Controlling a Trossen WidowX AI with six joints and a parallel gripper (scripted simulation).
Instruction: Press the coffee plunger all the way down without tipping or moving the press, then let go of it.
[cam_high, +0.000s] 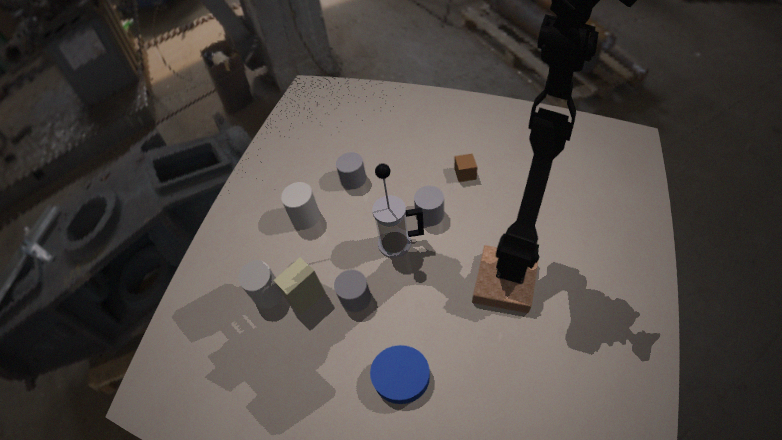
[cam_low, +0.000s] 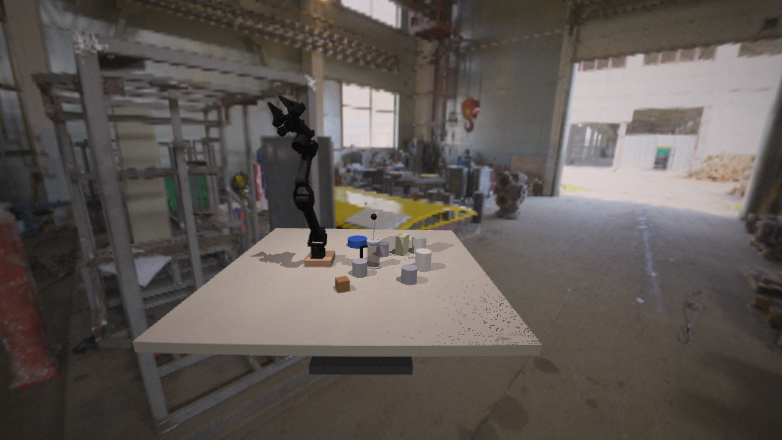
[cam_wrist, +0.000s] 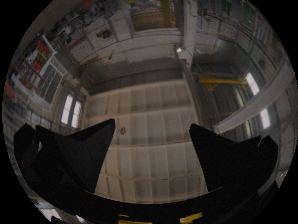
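Right now my gripper tip is 650 mm above the coffee press, 380 mm short of it and 150 mm to the right of it. The rest, counted from my gripper tip: blue disc 760 mm below, 470 mm to the left, 270 mm ahead.
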